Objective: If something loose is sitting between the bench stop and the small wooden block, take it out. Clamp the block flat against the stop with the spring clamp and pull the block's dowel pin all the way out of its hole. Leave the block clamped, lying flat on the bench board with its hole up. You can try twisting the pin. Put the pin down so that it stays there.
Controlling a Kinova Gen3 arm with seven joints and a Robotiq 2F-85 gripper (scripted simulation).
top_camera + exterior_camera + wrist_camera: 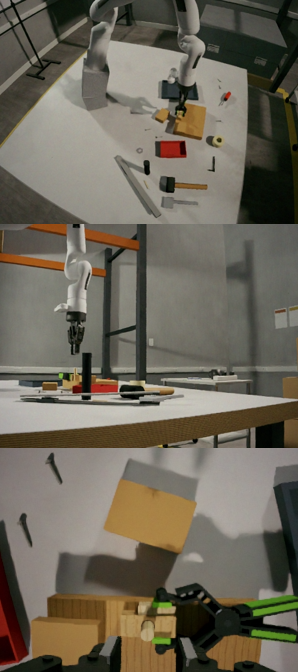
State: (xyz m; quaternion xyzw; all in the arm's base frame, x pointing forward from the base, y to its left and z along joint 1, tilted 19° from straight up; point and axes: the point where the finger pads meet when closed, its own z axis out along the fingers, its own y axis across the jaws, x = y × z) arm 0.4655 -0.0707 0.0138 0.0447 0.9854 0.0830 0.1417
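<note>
Now: the dowel pin 9 cm below my hand. Also, from my hand: pale wooden block: 10 cm below; wooden bench board: 6 cm ahead, 12 cm below; tan wooden block: 9 cm behind, 13 cm below.
</note>
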